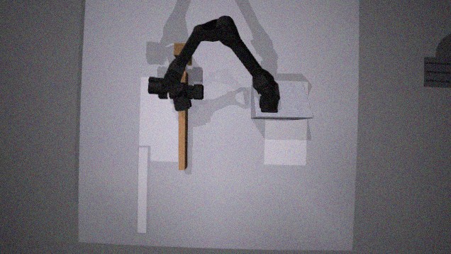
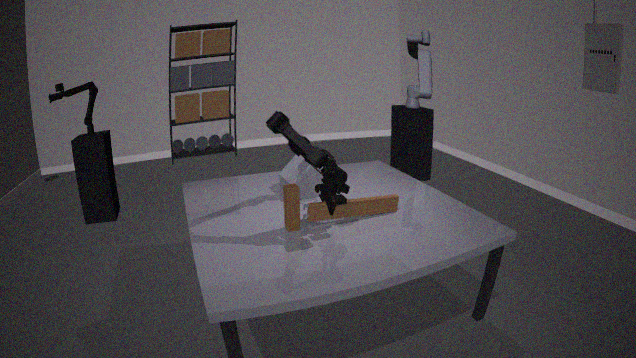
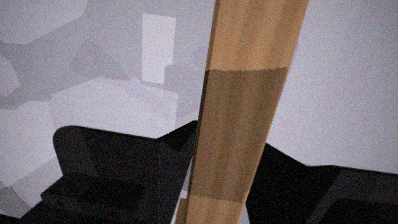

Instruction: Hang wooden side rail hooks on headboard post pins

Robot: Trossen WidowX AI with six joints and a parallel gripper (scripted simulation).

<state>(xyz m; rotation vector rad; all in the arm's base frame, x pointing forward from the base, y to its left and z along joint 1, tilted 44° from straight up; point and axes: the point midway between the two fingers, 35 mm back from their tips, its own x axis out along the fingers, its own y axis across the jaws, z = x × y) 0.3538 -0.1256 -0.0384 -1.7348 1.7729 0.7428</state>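
Right now the wooden headboard post is 16 cm to the right of my gripper tip and 4 cm above it.
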